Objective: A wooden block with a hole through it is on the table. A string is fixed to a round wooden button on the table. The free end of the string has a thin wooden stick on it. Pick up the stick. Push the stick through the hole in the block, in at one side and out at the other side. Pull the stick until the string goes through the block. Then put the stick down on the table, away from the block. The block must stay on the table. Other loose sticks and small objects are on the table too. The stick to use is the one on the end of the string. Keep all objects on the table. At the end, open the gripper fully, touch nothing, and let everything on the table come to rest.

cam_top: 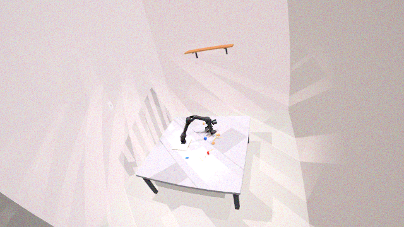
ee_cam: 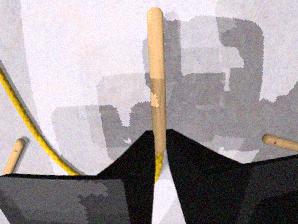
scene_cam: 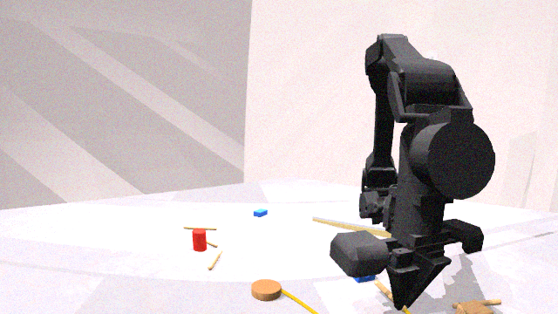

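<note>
My gripper tip is 10 mm past the light wooden piece and 90 mm to the right of it. The rest, counted from my gripper tip: round wooden button 60 mm ahead, 170 mm to the right, 10 mm below; then thin wooden stick 10 mm behind, 10 mm to the right; then yellow string 10 mm ahead, 10 mm to the left.
</note>
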